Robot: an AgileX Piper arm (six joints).
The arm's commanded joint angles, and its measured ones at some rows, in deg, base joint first. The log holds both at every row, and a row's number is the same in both.
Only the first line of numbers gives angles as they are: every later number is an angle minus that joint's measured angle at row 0.
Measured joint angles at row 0:
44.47, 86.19, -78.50, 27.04, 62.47, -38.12
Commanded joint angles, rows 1 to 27:
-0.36, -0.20, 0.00, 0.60, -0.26, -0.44
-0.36, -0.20, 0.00, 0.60, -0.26, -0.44
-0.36, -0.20, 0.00, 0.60, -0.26, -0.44
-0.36, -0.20, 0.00, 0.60, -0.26, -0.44
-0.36, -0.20, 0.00, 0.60, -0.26, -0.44
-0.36, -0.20, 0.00, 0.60, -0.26, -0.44
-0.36, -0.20, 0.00, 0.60, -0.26, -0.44
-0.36, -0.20, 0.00, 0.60, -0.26, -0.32
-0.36, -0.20, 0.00, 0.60, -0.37, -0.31
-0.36, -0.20, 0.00, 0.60, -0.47, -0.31
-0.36, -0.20, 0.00, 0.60, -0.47, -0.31
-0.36, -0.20, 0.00, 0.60, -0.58, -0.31
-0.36, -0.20, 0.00, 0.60, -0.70, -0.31
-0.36, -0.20, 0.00, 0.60, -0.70, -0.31
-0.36, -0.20, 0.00, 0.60, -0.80, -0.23
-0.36, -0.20, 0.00, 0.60, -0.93, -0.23
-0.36, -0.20, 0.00, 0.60, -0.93, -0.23
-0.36, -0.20, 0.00, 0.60, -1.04, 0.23
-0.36, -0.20, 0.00, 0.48, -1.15, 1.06
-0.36, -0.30, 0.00, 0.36, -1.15, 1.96
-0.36, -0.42, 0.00, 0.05, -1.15, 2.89
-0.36, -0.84, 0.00, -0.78, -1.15, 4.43
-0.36, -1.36, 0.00, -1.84, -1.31, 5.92
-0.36, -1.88, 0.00, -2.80, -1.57, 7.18
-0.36, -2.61, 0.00, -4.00, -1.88, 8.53
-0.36, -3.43, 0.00, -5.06, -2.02, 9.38
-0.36, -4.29, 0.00, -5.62, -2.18, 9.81
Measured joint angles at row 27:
0.00, -1.24, 0.00, -2.39, -1.03, 6.44
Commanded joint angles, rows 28 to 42:
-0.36, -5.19, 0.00, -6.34, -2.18, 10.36
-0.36, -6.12, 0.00, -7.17, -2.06, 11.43
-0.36, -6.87, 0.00, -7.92, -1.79, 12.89
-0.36, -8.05, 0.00, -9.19, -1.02, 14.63
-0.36, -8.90, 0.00, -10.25, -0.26, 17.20
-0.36, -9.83, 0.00, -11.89, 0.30, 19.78
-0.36, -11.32, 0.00, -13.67, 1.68, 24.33
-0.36, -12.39, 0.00, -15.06, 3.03, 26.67
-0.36, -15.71, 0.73, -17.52, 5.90, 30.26
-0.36, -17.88, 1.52, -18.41, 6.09, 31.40
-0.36, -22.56, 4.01, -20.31, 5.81, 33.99
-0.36, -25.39, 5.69, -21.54, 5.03, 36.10
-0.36, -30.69, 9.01, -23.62, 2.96, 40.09
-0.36, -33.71, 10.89, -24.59, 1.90, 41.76
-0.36, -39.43, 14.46, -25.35, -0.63, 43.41
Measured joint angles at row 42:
0.00, -26.58, 7.18, -21.41, 3.81, 36.63
